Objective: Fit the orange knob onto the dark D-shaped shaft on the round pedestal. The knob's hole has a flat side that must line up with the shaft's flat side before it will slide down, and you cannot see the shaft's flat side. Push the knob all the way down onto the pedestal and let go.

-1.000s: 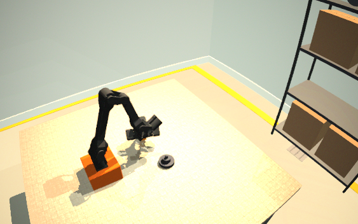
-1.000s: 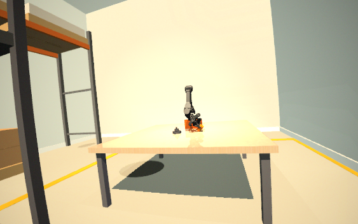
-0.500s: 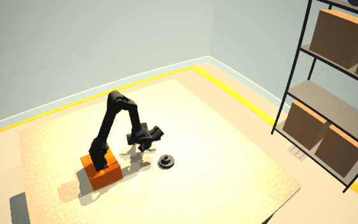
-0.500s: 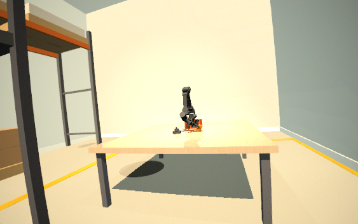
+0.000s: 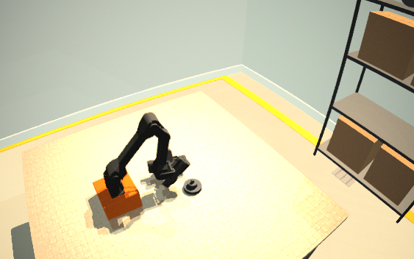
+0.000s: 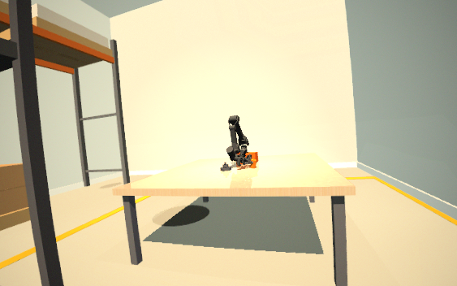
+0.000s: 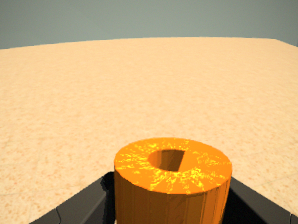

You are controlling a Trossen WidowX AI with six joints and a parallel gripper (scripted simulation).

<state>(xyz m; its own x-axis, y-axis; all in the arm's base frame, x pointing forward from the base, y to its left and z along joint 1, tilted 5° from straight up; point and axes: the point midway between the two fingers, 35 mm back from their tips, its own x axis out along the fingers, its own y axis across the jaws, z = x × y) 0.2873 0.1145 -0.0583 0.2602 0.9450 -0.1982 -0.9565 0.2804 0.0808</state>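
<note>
My gripper tip is 220 mm to the left of the pedestal, 30 mm short of it and 10 mm above it. Also, from my gripper tip: orange knob 10 mm to the right, 10 mm below.
</note>
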